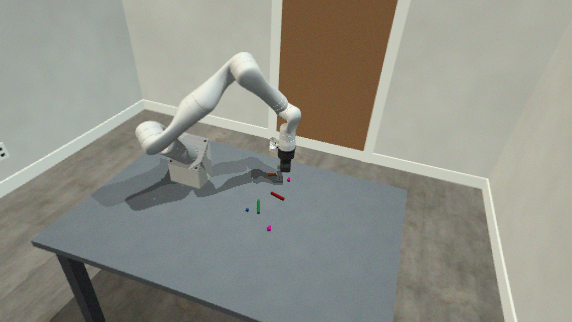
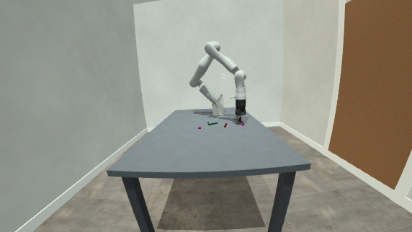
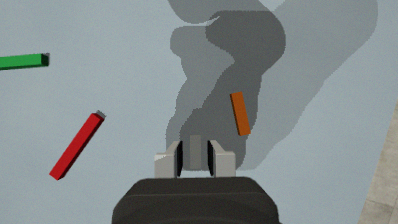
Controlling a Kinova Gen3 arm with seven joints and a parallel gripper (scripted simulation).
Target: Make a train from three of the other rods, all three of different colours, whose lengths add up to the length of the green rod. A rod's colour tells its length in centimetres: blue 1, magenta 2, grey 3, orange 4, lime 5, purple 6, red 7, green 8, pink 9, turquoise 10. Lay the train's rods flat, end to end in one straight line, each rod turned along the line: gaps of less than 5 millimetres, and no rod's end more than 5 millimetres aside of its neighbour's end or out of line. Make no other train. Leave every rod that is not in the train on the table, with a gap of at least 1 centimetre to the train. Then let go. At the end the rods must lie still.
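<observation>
Now: hand 3 cm above the grey rod. The rest, counted from my hand: orange rod 5 cm behind, 3 cm to the left, 3 cm below; then red rod 3 cm ahead, 11 cm to the right, 3 cm below; then green rod 2 cm behind, 20 cm to the right, 3 cm below.
</observation>
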